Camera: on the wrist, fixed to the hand. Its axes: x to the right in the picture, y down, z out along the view.
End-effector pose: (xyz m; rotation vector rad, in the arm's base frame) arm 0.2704 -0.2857 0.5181 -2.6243 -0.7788 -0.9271
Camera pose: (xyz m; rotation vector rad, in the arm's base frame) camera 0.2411 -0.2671 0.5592 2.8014 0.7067 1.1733
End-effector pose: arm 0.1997 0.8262 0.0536 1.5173 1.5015 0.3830
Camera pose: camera 0.1520 0.8481 0.0419 1.2520 1.4242 0.6011
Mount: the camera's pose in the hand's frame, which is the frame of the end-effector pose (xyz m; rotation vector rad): 0.0146 -0.0341 -0.0390 -0.3044 0.0432 -0.0299
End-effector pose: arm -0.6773 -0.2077 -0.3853 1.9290 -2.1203 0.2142
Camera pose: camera -0.6409 -0.2141 -0.3462 1.7604 -1.9633 -0.0695
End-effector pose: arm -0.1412 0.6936 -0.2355 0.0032 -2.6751 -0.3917
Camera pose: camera -0.1401 0.6493 -0.2050 -0.0395 -2.5490 -0.7946
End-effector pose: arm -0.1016 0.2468 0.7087 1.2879 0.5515 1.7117
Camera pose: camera -0.1251 0.2824 0.6759 1.0232 0.3173 1.7251
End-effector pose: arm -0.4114 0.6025 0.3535 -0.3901 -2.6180 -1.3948
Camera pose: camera -0.4351 0.5542 0.3519 -0.3523 -2.3888 -1.7962
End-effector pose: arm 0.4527 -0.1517 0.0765 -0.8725 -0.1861 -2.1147
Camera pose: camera 0.4009 -0.1547 0.0622 -1.0024 0.1507 -2.2225
